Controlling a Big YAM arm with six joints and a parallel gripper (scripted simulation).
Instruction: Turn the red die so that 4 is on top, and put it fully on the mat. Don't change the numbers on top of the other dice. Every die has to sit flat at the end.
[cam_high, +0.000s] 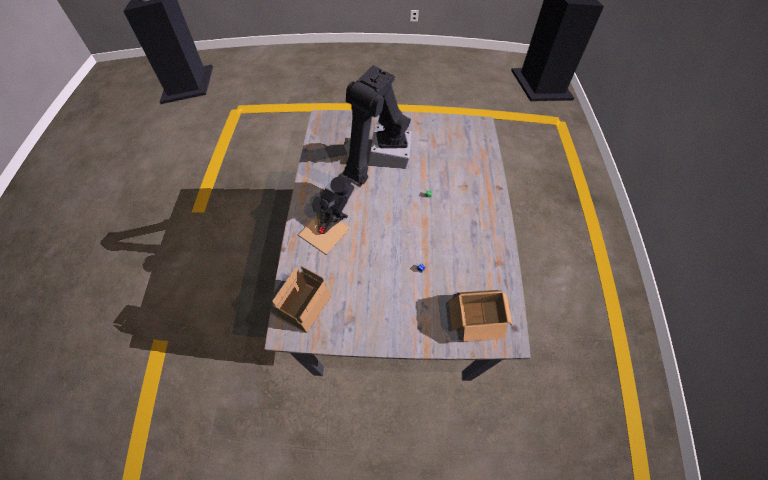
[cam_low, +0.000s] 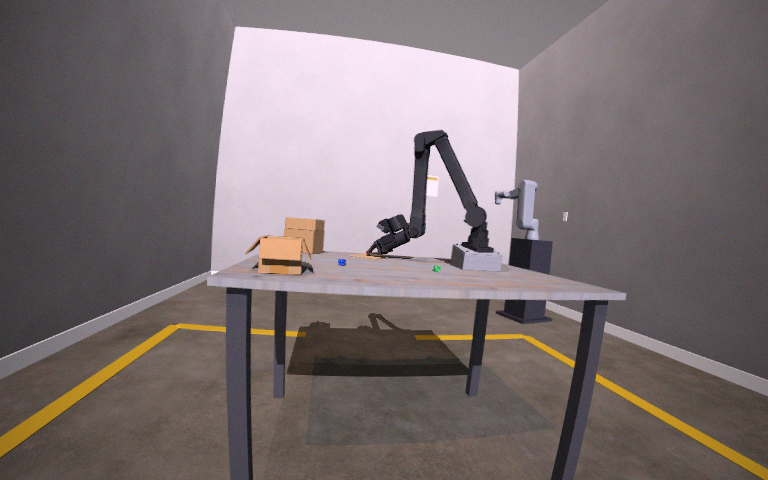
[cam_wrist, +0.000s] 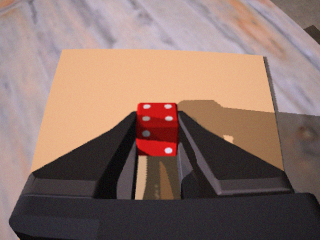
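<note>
Right now the red die is right at my hand. Round my hand: blue die: 330 mm to the left, 210 mm ahead, 10 mm below; tan mat: 20 mm below; cardboard box: 290 mm ahead, 80 mm to the right, 40 mm above.
</note>
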